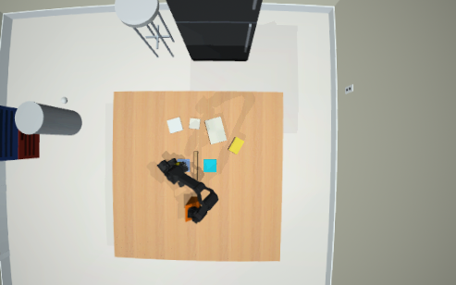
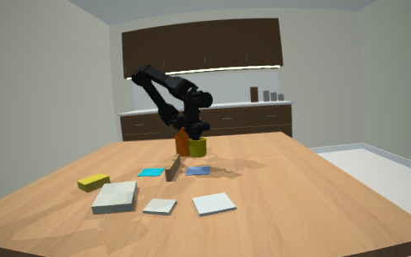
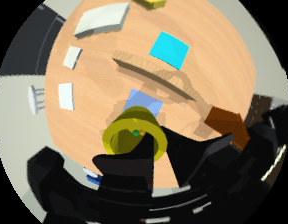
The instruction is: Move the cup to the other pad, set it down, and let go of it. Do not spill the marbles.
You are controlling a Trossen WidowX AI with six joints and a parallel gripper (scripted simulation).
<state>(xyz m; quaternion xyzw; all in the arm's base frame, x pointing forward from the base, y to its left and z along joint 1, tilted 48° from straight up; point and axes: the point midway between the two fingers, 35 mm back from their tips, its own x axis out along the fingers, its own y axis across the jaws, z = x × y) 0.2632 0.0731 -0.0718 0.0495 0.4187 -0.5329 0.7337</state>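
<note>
My gripper tip is now 19 cm to the left of the cyan pad, 11 cm above it and 3 cm short of it. Also, from my gripper tip: low wooden bar: 9 cm to the right, 8 cm below, 3 cm ahead; then olive-yellow cup: 2 cm to the left, 2 cm ahead; then grey tray: 30 cm ahead, 21 cm to the right, 9 cm below.
</note>
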